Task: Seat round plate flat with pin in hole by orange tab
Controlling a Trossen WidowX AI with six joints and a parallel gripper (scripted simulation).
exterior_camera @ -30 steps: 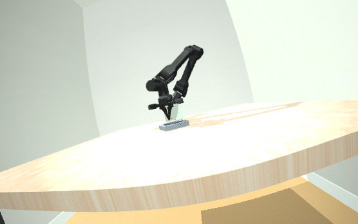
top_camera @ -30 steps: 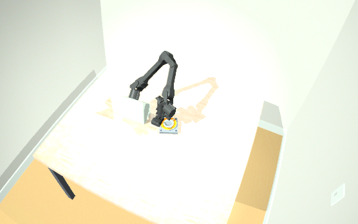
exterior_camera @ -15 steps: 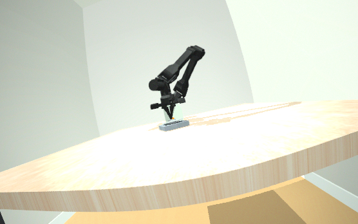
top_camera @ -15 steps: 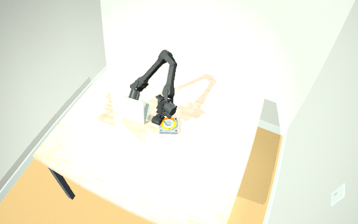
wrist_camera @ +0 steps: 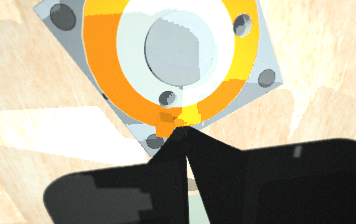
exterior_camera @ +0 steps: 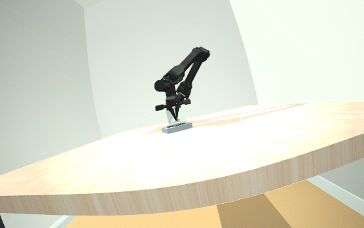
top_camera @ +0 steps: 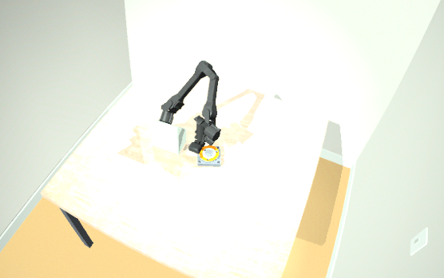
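Right now the base is 50 mm ahead of my gripper tip, 10 mm to the right of it and 20 mm below it.
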